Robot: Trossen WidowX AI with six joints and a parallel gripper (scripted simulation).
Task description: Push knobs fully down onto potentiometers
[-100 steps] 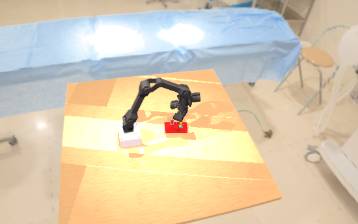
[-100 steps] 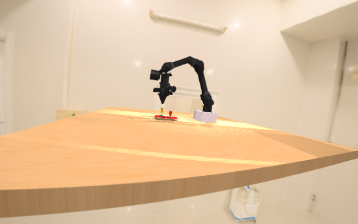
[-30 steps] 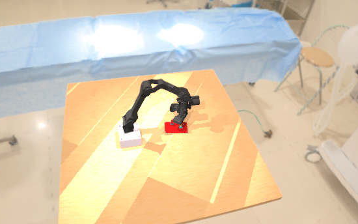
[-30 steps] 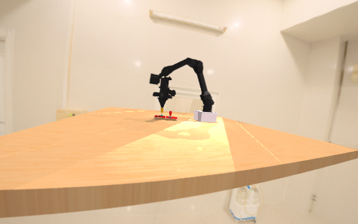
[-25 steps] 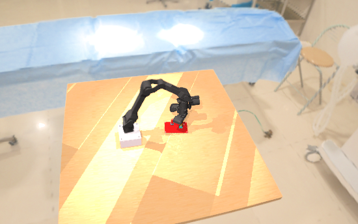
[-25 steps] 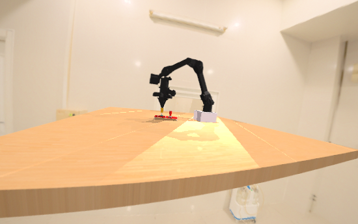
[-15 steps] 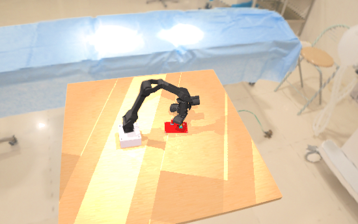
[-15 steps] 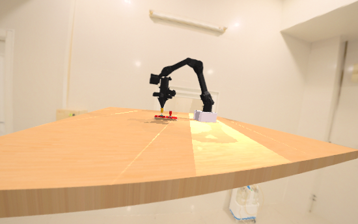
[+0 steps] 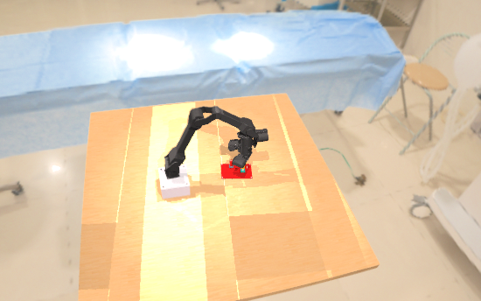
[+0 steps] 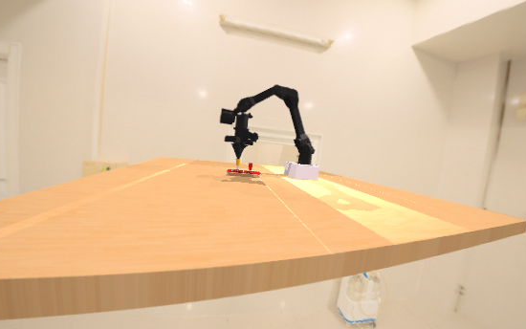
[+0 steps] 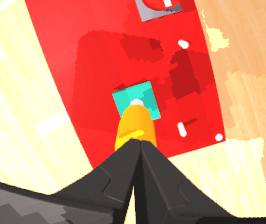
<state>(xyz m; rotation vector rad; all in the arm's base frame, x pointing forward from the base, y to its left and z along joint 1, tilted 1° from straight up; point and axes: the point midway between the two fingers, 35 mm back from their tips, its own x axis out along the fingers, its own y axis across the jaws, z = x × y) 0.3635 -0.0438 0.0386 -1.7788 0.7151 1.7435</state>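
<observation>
My gripper tip is now 1 cm above the yellow knob. Round my gripper tip: red knob 5 cm to the left, 5 cm behind, 3 cm below.
</observation>
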